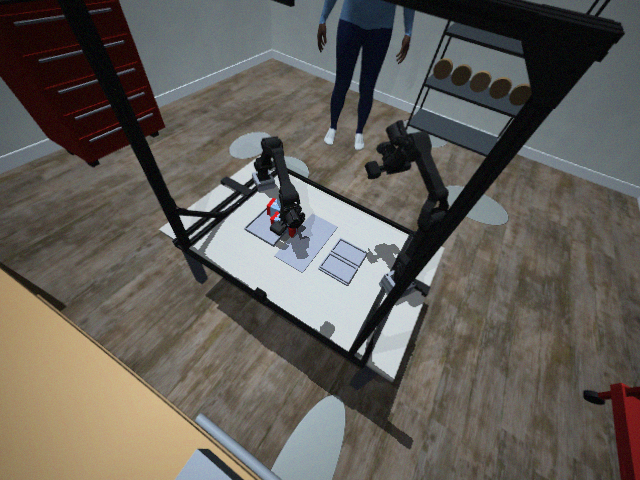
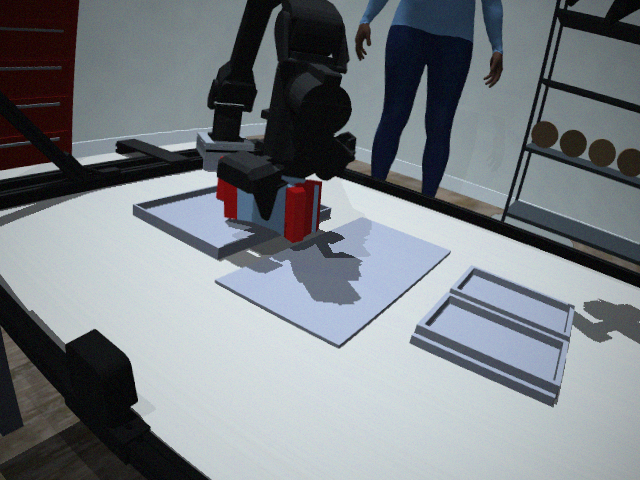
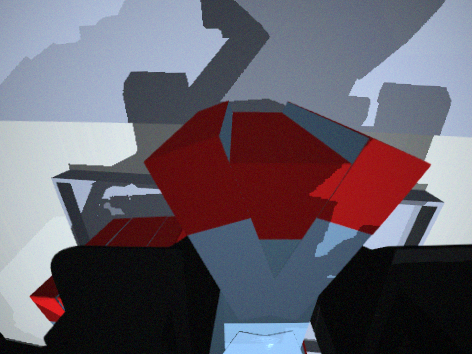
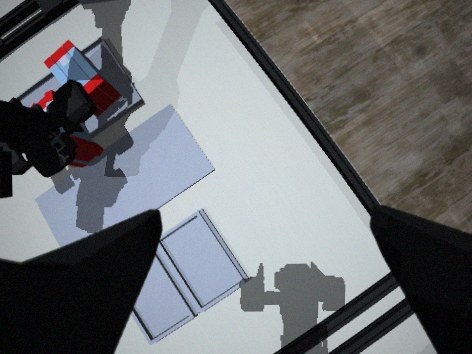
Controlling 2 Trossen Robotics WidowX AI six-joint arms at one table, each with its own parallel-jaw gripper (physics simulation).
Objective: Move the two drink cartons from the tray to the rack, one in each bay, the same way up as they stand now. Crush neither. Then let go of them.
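Frame: origin at the left arm's base, x right, y ahead, z up, level; millimetres.
Where they show: left gripper, fingertip midpoint: point(image 1: 285, 227) point(image 2: 272, 215) point(image 4: 76, 134); right gripper, fingertip midpoint: point(image 2: 587, 15) point(image 4: 265, 218); left arm's base, link origin: point(image 1: 263, 176) point(image 2: 225, 137).
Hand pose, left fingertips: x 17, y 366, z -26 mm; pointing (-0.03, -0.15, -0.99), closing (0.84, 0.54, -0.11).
Each offset is from my left fingertips to the top centre of the thing. Level surfaces: height alone.
My left gripper point(image 1: 290, 224) point(image 2: 270, 190) point(image 3: 266, 281) is shut on a drink carton {dz +61, dx +4, dy -3 mm} point(image 1: 291, 231) point(image 2: 299, 211) point(image 3: 256, 182) point(image 4: 85, 151), blue with red ends. It holds the carton low at the edge of the grey tray {dz -13, dx +29, dy -74 mm} point(image 1: 258, 229) point(image 2: 175, 229) point(image 4: 134, 100), next to the flat mat {dz -25 mm} point(image 1: 318, 233) point(image 2: 375, 281) point(image 4: 164, 165). The second carton {dz +45, dx -15, dy -108 mm} point(image 1: 271, 206) point(image 3: 129, 232) point(image 4: 97, 88) lies in the tray behind it. The two-bay rack {dz -9, dx -189, dy +273 mm} point(image 1: 345, 261) point(image 2: 475, 359) point(image 4: 178, 277) is empty, beyond the mat. My right gripper point(image 1: 371, 170) point(image 4: 265, 218) is open and empty, high above the table's far side.
Black frame posts point(image 1: 137, 143) stand at the table's corners and a black rail point(image 4: 305, 123) runs along its edge. A person point(image 1: 361, 57) point(image 2: 437, 95) stands behind the table. A shelf unit point(image 1: 428, 81) and a red drawer cabinet point(image 1: 109, 95) stand farther off.
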